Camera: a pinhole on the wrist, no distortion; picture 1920 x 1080 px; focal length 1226.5 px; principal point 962.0 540.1 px. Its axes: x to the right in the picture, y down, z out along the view. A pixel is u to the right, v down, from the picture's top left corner.
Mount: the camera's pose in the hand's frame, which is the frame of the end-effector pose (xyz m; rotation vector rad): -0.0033 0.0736 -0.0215 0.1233 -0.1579 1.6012
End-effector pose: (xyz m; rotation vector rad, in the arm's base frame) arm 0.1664 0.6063 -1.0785 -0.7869 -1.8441 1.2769
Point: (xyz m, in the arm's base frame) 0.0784 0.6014 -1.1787
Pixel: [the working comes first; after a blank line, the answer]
In the camera's frame: 0.0338 -0.0265 0.1159

1320 259
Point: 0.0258 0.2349 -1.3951
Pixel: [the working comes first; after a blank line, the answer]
In the camera's frame: 0.1781 0.2839 0.3742

outside the picture
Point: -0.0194 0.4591 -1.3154
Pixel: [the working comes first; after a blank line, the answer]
In the camera's frame: 0.1461 0.0615 0.2836

1594 806
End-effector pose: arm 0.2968 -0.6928 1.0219 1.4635 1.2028 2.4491
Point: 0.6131 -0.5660 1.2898
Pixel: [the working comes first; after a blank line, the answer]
In the camera's frame: 0.1802 -0.0890 0.3781

1547 252
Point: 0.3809 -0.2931 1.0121
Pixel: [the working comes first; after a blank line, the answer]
In the camera's frame: -0.2727 -0.1078 0.3718

63 185
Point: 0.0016 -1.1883 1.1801
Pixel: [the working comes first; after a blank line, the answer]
In the camera's frame: 0.1861 -0.0797 -0.5012

behind the camera
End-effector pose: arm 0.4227 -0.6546 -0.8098 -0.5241 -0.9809 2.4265
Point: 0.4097 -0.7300 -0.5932
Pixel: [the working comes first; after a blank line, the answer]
In the camera's frame: -0.1350 0.0649 0.2439

283 866
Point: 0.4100 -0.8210 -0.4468
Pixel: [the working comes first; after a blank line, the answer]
In the camera's frame: -0.1532 0.1379 0.3989

491 964
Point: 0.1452 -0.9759 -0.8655
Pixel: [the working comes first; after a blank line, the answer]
In the camera's frame: 0.2939 -0.0785 0.2484

outside the picture
